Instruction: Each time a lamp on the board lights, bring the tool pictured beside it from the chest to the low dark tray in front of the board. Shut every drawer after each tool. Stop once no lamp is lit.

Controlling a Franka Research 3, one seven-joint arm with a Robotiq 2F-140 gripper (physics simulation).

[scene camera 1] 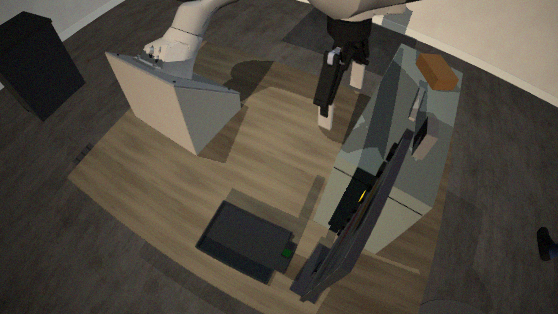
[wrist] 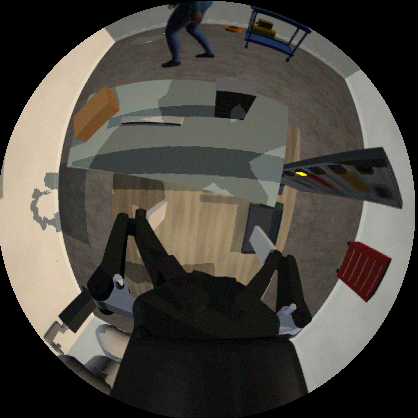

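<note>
My gripper (scene camera 1: 341, 97) (wrist: 210, 221) is open and empty, above the floor boards on the drawer side of the chest (scene camera 1: 425, 175) (wrist: 200, 135). The chest's top shows; its drawer fronts are hidden from both views, and no pulled-out drawer can be made out. The board (scene camera 1: 345, 255) (wrist: 380, 165) stands at the chest's end. A yellow lamp (scene camera 1: 362, 195) (wrist: 301, 174) is lit on it; in the wrist view a red picture lies beside the lamp, too slanted to name the tool. The low dark tray (scene camera 1: 245, 232) (wrist: 255, 217) looks empty.
An orange-brown box (scene camera 1: 436, 71) (wrist: 96, 114), a thin flat bar (scene camera 1: 417, 104) (wrist: 152, 121) and a small open-sided block (scene camera 1: 426, 140) (wrist: 235, 102) are on the chest. A pale pedestal (scene camera 1: 155, 105) carries the arm's base. A green patch (scene camera 1: 286, 253) (wrist: 277, 206) marks the tray's edge.
</note>
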